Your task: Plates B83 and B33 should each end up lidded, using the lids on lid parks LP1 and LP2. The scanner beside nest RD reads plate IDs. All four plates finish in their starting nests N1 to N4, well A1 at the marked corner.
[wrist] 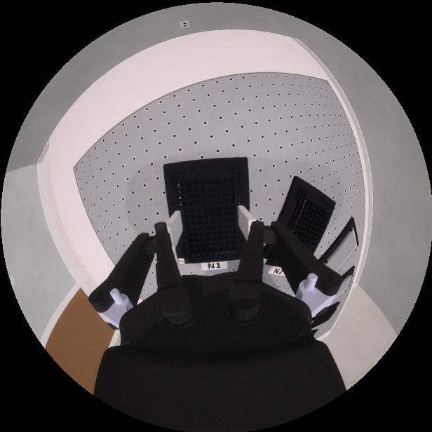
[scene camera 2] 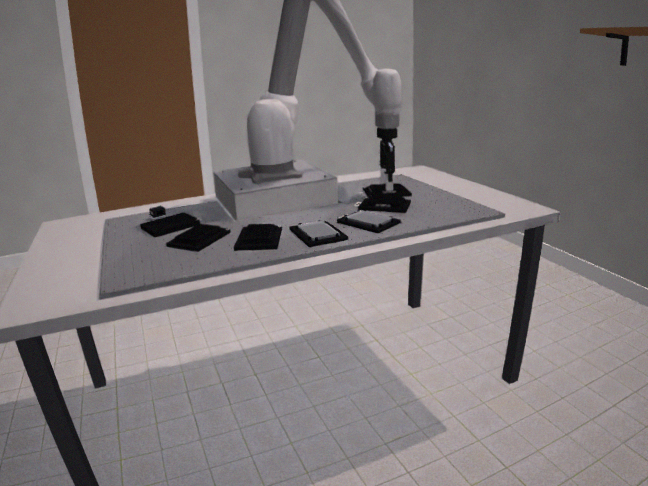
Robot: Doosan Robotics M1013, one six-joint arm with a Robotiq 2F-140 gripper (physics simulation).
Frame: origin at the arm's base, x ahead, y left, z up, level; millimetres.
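Seen in the pictures: gripper, fingertip midpoint: (scene camera 2: 386,187); arm's base, link origin: (scene camera 2: 272,175).
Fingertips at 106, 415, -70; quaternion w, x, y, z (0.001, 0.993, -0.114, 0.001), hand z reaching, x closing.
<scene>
Pixels of each thing's top centre, then the offset from my fingertips to it, as dx, dy, dz. "*": a spot on its surface instead. Level surfaces: height alone.
- Nest N2, surface spot: (scene camera 2: 384,204) * +190, -103, -2
- small black box, top centre: (scene camera 2: 156,208) -74, -848, +14
- perforated grey board, surface height: dz -22
The gripper (scene camera 2: 388,184) (wrist: 210,223) points straight down at nest N1 (wrist: 242,172), its two pale pads against the long sides of the dark plate (wrist: 207,200) there. The plate sits low in the nest; its ID is not readable. Nest N2 (scene camera 2: 384,204) (wrist: 327,198) holds another dark plate (wrist: 313,220) beside it. Two pale lids (scene camera 2: 371,218) (scene camera 2: 318,229) lie flat on black parks toward the table front. Further left stand black holders (scene camera 2: 258,236) (scene camera 2: 198,236) (scene camera 2: 170,223); their contents and labels are too dark to tell.
A small black box (scene camera 2: 157,211) stands at the back left of the perforated grey board (scene camera 2: 157,266). The robot's base block (scene camera 2: 285,196) stands behind the row of holders. The white table edge (scene camera 2: 528,209) runs beyond the board.
</scene>
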